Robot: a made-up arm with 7 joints. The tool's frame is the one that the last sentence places.
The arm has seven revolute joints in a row. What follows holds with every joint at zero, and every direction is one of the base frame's.
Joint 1 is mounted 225 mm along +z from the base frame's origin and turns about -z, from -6.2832 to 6.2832 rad.
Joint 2 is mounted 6 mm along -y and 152 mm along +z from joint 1 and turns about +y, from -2.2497 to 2.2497 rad.
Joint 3 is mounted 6 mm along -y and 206 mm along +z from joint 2 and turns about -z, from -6.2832 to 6.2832 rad.
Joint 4 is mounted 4 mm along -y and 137 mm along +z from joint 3 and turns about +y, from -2.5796 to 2.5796 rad.
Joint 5 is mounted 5 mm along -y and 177 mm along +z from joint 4 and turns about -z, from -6.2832 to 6.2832 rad.
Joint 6 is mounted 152 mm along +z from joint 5 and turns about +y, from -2.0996 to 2.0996 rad.
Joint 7 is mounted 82 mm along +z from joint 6 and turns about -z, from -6.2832 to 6.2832 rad.
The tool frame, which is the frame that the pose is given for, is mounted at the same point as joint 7; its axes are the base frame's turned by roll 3.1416, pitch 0 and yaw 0 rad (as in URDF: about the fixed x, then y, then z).
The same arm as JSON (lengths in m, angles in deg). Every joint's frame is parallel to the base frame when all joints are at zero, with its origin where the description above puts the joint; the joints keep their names.
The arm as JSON. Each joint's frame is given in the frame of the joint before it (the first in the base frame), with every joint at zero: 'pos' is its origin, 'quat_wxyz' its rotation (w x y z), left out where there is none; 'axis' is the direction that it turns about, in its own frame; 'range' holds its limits. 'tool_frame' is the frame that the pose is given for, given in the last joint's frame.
{"length_unit": "m", "angle_unit": "deg", "joints": [{"joint": "joint 1", "pos": [0.0, 0.0, 0.225], "axis": [0.0, 0.0, -1.0], "range": [-360.0, 360.0]}, {"joint": "joint 2", "pos": [0.0, -0.006, 0.152], "axis": [0.0, 1.0, 0.0], "range": [-128.9, 128.9]}, {"joint": "joint 3", "pos": [0.0, -0.006, 0.206], "axis": [0.0, 0.0, -1.0], "range": [-360.0, 360.0]}, {"joint": "joint 4", "pos": [0.0, -0.004, 0.137], "axis": [0.0, 1.0, 0.0], "range": [-147.8, 147.8]}, {"joint": "joint 5", "pos": [0.0, -0.005, 0.177], "axis": [0.0, 0.0, -1.0], "range": [-360.0, 360.0]}, {"joint": "joint 6", "pos": [0.0, 0.0, 0.152], "axis": [0.0, 1.0, 0.0], "range": [-120.3, 120.3]}, {"joint": "joint 7", "pos": [0.0, 0.0, 0.082], "axis": [0.0, 0.0, -1.0], "range": [-360.0, 360.0]}], "tool_frame": {"pos": [0.0, 0.0, 0.0], "quat_wxyz": [0.000004, -1.0, 0.0, 0.0]}}
